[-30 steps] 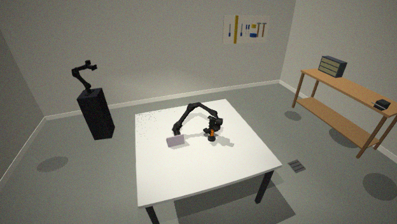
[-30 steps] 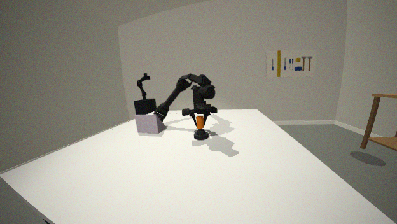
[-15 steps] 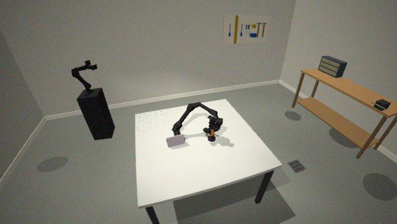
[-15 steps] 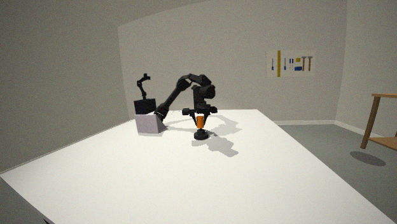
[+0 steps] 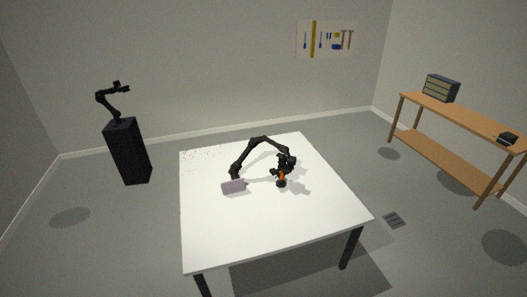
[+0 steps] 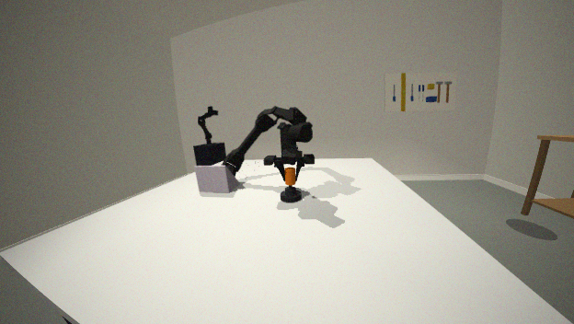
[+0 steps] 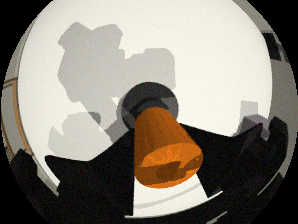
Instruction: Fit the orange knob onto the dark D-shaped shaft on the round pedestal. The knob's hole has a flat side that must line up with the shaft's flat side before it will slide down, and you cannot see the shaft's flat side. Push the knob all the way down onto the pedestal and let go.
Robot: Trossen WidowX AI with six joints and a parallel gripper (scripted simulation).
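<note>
Now: gripper tip 20 mm below the orange knob. The rest, counted from my gripper tip: dark round pedestal: 40 mm below.
</note>
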